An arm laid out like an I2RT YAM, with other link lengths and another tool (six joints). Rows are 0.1 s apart.
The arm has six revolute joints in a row. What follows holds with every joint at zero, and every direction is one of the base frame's.
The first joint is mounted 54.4 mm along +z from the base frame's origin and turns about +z.
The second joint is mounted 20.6 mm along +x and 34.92 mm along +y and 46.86 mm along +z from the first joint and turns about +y.
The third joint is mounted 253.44 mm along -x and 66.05 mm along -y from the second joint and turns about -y.
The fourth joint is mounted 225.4 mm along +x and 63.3 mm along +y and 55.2 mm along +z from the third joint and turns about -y.
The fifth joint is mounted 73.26 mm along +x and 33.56 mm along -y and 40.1 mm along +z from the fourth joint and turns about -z.
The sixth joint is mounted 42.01 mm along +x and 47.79 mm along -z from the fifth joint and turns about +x.
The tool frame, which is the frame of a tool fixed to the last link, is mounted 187 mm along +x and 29 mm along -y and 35 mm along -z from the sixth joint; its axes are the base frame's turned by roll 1.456, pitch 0.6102 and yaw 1.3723 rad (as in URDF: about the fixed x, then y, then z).
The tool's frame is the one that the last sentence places.
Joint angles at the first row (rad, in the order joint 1, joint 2, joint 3, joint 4, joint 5, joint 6):
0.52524, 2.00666, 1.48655, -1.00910, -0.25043, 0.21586
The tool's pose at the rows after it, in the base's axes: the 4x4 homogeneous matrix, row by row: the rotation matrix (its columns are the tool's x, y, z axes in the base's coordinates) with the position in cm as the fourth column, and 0 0 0 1 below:
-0.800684, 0.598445, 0.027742, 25.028; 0.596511, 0.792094, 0.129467, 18.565; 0.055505, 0.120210, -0.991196, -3.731; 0, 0, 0, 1
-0.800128, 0.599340, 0.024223, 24.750; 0.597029, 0.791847, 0.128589, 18.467; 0.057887, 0.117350, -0.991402, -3.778; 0, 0, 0, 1
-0.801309, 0.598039, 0.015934, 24.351; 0.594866, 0.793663, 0.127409, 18.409; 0.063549, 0.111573, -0.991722, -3.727; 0, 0, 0, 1
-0.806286, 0.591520, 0.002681, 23.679; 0.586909, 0.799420, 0.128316, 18.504; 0.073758, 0.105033, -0.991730, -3.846; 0, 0, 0, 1
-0.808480, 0.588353, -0.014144, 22.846; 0.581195, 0.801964, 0.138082, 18.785; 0.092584, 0.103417, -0.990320, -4.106; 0, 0, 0, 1
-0.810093, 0.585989, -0.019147, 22.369; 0.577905, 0.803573, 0.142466, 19.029; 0.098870, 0.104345, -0.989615, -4.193; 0, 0, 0, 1
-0.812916, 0.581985, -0.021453, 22.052; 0.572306, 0.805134, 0.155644, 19.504; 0.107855, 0.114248, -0.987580, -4.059; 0, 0, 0, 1
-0.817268, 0.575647, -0.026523, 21.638; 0.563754, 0.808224, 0.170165, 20.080; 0.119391, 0.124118, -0.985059, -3.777; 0, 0, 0, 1
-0.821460, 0.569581, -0.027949, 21.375; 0.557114, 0.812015, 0.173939, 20.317; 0.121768, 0.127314, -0.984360, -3.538; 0, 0, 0, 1
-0.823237, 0.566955, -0.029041, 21.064; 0.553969, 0.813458, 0.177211, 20.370; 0.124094, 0.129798, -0.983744, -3.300; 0, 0, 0, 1
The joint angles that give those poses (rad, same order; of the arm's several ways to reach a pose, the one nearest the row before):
0.52751, 2.00759, 1.47600, -1.01378, -0.24755, 0.21323
0.52835, 2.00122, 1.46364, -1.01099, -0.24859, 0.21473
0.53111, 1.99591, 1.45619, -1.01637, -0.25156, 0.21475
0.54013, 1.99089, 1.44023, -1.01560, -0.25845, 0.21398
0.54952, 1.98460, 1.41425, -1.00371, -0.27528, 0.21744
0.55952, 1.97749, 1.39841, -0.99464, -0.28151, 0.22415
0.56910, 1.96949, 1.39171, -0.98876, -0.29369, 0.22874
0.58163, 1.96073, 1.38979, -0.98931, -0.30823, 0.23317
0.59058, 1.95338, 1.38977, -0.99405, -0.31165, 0.23471
0.59546, 1.94078, 1.38224, -0.99711, -0.31475, 0.23642

